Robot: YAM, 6 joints.
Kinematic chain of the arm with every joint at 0, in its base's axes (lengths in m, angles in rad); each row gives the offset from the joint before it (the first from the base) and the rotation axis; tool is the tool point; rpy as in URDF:
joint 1: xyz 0 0 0.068 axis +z
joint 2: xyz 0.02 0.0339 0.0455 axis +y
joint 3: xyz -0.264 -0.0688 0 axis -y
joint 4: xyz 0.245 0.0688 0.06 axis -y
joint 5: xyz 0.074 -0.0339 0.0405 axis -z
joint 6: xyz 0.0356 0 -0.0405 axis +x
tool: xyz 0 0 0 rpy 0 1.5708 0
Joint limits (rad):
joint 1: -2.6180..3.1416
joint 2: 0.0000..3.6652
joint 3: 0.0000..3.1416
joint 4: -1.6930..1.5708
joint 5: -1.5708..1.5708
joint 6: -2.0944..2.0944
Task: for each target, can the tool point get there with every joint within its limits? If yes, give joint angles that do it. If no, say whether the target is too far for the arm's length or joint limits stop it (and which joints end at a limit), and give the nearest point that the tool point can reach.
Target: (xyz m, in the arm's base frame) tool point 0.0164 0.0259 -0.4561
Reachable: no: joint limits stop it (at a limit: joint 2) | nearest point 0.0467 0.0738 -0.3424 | short by 0.127 m
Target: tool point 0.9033 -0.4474 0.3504
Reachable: no: too far | nearest point 0.5633 -0.2790 0.2594 | short by 0.390 m
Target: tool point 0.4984 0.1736 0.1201
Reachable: yes | joints 0.3888 2.6538 2.3173 -0.9948 0.9184 -0.5337
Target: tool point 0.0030 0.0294 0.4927
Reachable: yes | joints -0.3020 0.4916 0.9423 0.9877 -0.9510 -0.0859
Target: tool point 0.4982 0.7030 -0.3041
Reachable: no: too far | nearest point 0.3357 0.4737 -0.1647 | short by 0.314 m
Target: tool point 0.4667 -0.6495 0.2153
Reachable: no: too far | nearest point 0.3738 -0.5202 0.1945 | short by 0.161 m
